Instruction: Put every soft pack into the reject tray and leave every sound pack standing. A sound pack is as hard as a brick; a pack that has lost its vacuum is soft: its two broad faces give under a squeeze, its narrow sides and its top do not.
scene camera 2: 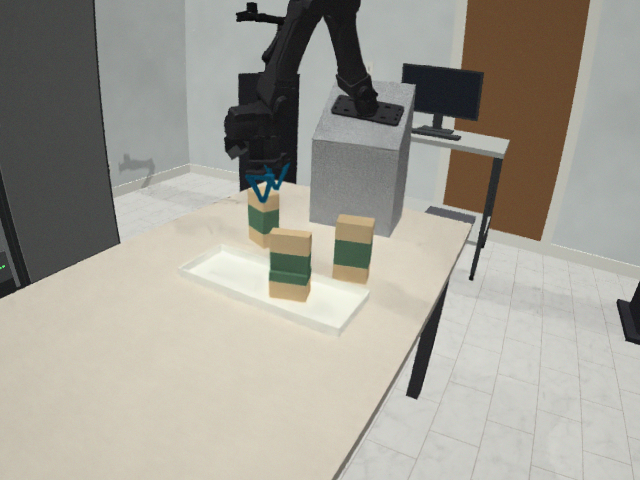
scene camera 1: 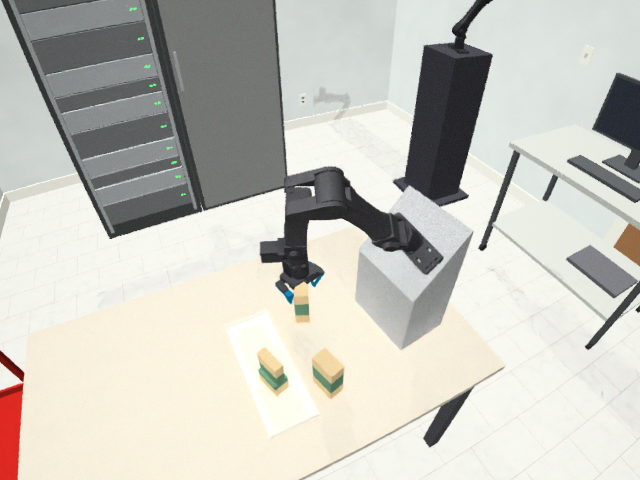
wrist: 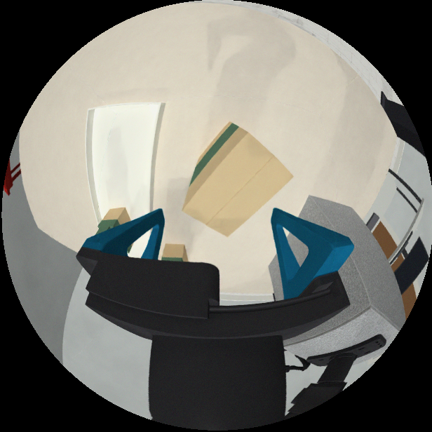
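Seen in the pictures: gripper, fingertip midpoint: (scene camera 2: 269,196) (scene camera 1: 301,294); arm's base, link origin: (scene camera 2: 367,110) (scene camera 1: 412,242).
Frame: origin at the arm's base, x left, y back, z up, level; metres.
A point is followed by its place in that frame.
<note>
My gripper (scene camera 1: 301,288) @[x -0.114, y -0.296, z -0.199 m] (scene camera 2: 268,187) @[x -0.114, y -0.296, z -0.199 m] (wrist: 217,213) is open, its blue fingers wide apart, at the top of one tan pack with a green band (scene camera 1: 301,305) @[x -0.105, y -0.303, z -0.240 m] (scene camera 2: 263,219) @[x -0.113, y -0.323, z -0.252 m] (wrist: 237,180). That pack stands upright on the table and is turned askew between the finger directions in the wrist view. A second pack (scene camera 1: 327,373) @[x 0.163, y -0.338, z -0.195 m] (scene camera 2: 353,249) @[x 0.144, y -0.345, z -0.251 m] (wrist: 174,251) stands upright beside the tray. A third pack (scene camera 1: 271,372) @[x 0.087, y -0.469, z -0.221 m] (scene camera 2: 290,263) @[x 0.071, y -0.475, z -0.250 m] stands in the white reject tray (scene camera 1: 248,330) @[x -0.147, y -0.479, z -0.331 m] (scene camera 2: 222,268) @[x -0.127, y -0.465, z -0.331 m] (wrist: 125,150); its upper part is offset from its lower part. A finger partly hides it in the wrist view.
A grey pedestal (scene camera 1: 385,294) @[x 0.022, y -0.081, z -0.160 m] (scene camera 2: 356,180) @[x 0.019, y -0.081, z -0.184 m] (wrist: 345,240) carries the arm and stands on the table (scene camera 1: 129,387) @[x -0.095, y -0.877, z -0.334 m] (scene camera 2: 129,361) @[x -0.041, y -0.797, z -0.334 m] (wrist: 200,65), close to the pack near the gripper. The tray's low rim faces that pack. The front table edge lies beyond the second pack.
</note>
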